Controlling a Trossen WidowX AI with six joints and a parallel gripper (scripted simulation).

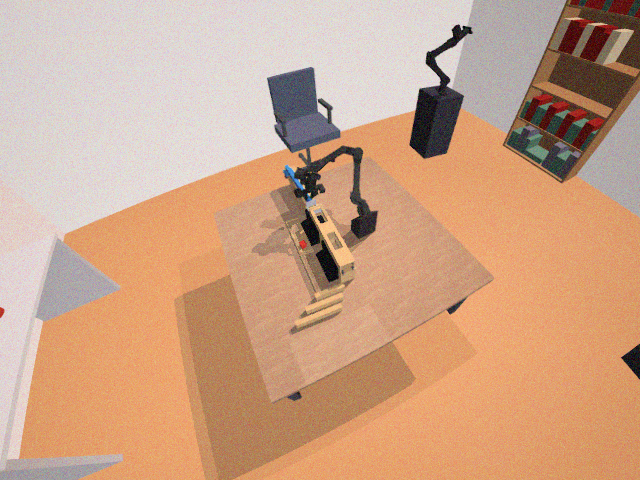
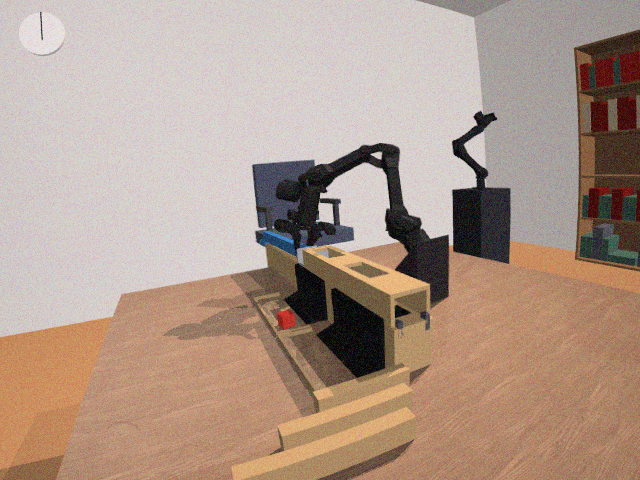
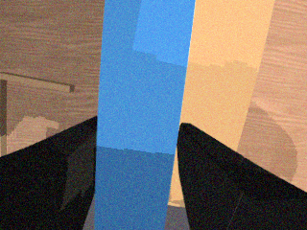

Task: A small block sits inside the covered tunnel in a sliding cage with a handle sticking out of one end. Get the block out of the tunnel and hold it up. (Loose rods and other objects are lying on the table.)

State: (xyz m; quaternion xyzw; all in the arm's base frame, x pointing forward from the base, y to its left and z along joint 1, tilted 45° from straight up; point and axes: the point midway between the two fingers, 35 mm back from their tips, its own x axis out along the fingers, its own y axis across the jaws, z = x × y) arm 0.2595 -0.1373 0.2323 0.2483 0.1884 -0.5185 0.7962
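Right now my gripper tip is 25 cm to the right of the small red block, 12 cm short of it and 10 cm above it. Round my gripper tip: tan covered tunnel 9 cm to the left, 5 cm below, 1 cm ahead.
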